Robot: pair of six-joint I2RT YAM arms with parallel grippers.
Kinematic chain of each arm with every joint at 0, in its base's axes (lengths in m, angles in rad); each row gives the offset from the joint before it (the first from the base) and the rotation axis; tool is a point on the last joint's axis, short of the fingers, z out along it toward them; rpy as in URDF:
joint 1: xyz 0 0 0.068 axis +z
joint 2: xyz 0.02 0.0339 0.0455 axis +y
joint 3: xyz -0.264 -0.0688 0 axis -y
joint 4: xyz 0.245 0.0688 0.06 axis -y
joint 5: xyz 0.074 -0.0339 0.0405 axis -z
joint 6: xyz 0.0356 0 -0.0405 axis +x
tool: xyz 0 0 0 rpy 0 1.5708 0
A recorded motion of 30 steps. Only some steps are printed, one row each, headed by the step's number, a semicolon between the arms.
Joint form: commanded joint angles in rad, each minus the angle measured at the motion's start. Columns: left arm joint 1, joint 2, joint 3, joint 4, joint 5, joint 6; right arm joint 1, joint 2, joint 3, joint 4, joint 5, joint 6.
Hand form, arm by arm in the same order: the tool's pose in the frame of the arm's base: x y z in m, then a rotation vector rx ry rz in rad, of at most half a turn. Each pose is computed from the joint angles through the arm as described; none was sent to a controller.
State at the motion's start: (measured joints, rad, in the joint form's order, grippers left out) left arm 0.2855 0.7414 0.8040 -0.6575 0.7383 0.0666; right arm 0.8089 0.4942 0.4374 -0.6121 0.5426 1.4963
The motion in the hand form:
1: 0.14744 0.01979 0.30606 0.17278 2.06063 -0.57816; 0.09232 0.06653 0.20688 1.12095 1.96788 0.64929
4: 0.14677 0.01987 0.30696 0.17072 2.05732 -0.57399; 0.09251 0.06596 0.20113 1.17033 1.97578 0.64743
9: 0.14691 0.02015 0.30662 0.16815 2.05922 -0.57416; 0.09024 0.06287 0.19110 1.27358 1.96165 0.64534
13: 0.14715 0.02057 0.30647 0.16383 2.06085 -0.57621; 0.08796 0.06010 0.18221 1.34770 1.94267 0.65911
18: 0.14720 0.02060 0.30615 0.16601 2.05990 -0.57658; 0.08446 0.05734 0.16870 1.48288 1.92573 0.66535
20: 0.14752 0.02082 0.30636 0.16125 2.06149 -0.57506; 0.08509 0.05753 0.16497 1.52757 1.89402 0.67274
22: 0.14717 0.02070 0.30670 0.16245 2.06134 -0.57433; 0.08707 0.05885 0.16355 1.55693 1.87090 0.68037
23: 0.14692 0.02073 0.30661 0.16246 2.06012 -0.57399; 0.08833 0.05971 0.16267 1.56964 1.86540 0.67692
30: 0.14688 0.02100 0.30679 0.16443 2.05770 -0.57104; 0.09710 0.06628 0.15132 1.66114 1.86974 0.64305
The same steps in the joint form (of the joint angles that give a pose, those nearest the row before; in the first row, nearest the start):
1: 0.0091 -0.0062 -0.0109 -0.0236 -0.0034 0.0055; -0.0141 -0.0005 -0.0260 -0.0628 0.0300 0.0817
4: 0.0106 -0.0097 -0.0094 -0.0236 -0.0051 0.0040; -0.0234 0.0069 -0.0393 -0.0701 0.0131 0.1234
9: 0.0122 -0.0086 -0.0098 -0.0244 -0.0051 0.0040; -0.0311 -0.0004 -0.0662 -0.0963 0.0048 0.2163
13: 0.0147 -0.0066 -0.0094 -0.0251 -0.0036 0.0024; -0.0377 -0.0203 -0.0973 -0.1037 -0.0055 0.2811
18: 0.0151 -0.0068 -0.0109 -0.0237 -0.0020 0.0040; -0.0415 -0.0278 -0.1353 -0.1288 -0.0329 0.4039
20: 0.0153 -0.0051 -0.0095 -0.0235 -0.0050 0.0013; -0.0419 -0.0206 -0.1485 -0.1147 -0.0246 0.4473
22: 0.0152 -0.0062 -0.0082 -0.0259 -0.0051 0.0025; -0.0448 -0.0023 -0.1528 -0.0927 -0.0206 0.4738
23: 0.0161 -0.0078 -0.0093 -0.0252 -0.0044 0.0025; -0.0472 0.0130 -0.1536 -0.0825 -0.0207 0.4841
30: 0.0181 -0.0082 -0.0094 -0.0236 -0.0036 0.0052; -0.0688 0.1367 -0.1681 -0.0017 -0.0594 0.5457

